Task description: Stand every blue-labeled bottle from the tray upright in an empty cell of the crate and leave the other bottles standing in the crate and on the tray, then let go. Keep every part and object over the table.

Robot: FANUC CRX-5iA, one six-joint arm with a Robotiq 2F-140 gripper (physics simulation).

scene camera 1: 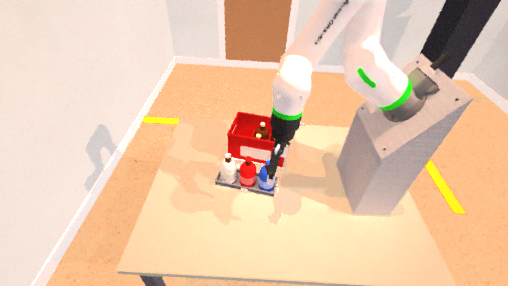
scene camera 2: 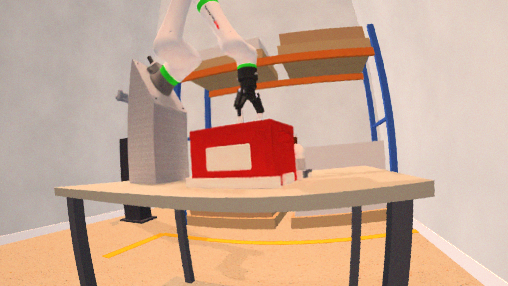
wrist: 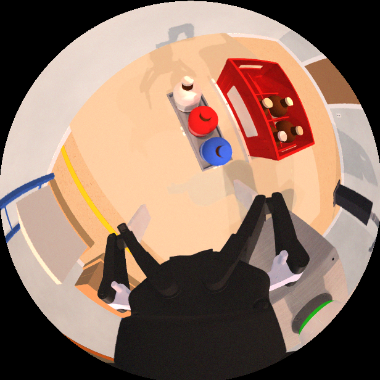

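Where they show: gripper, fingertip midpoint: (scene camera 1: 276, 169); arm's base at its link origin: (scene camera 1: 404, 103) (scene camera 2: 159, 85).
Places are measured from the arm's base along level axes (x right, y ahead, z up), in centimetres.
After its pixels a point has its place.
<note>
The blue bottle (scene camera 1: 266, 182) (wrist: 216, 151) stands upright at one end of the grey tray (scene camera 1: 255, 190) {y 49.9, x -1.6, z -44.9 cm} (wrist: 194, 143). The red bottle (scene camera 1: 247, 174) {y 53.5, x 1.3, z -37.4 cm} (wrist: 202, 121) stands in the middle. The white bottle (scene camera 1: 228, 171) {y 61.7, x 3.5, z -37.6 cm} (scene camera 2: 300, 152) {y 64.0, x 10.2, z -38.0 cm} (wrist: 187, 96) stands at the other end. The red crate (scene camera 1: 234, 147) {y 58.9, x 18.6, z -37.4 cm} (scene camera 2: 270, 150) {y 56.1, x 37.0, z -37.7 cm} (wrist: 265, 145) stands beside the tray. Several brown bottles (scene camera 1: 261, 133) {y 45.3, x 26.2, z -35.2 cm} (wrist: 277, 106) with pale caps stand in its end nearer the robot base; cells at the far end look empty. My gripper (scene camera 1: 274, 169) {y 43.5, x -7.9, z -24.2 cm} (scene camera 2: 250, 118) {y 43.5, x -7.9, z -24.2 cm} (wrist: 189, 200) is open and empty, above and beside the blue bottle, overlapping it in scene camera 1.
The grey robot pedestal (scene camera 1: 382, 175) {y 6.0, x -14.4, z -21.4 cm} (scene camera 2: 142, 145) {y 0.6, x 15.2, z -31.0 cm} (wrist: 300, 250) stands on the table (scene camera 1: 215, 245) {y 66.7, x -25.0, z -47.2 cm} (scene camera 2: 350, 191) {y 72.8, x 54.3, z -47.3 cm}, to the right of the tray and crate in scene camera 1. A rack with orange beams (scene camera 2: 325, 52) stands behind the table in scene camera 2.
</note>
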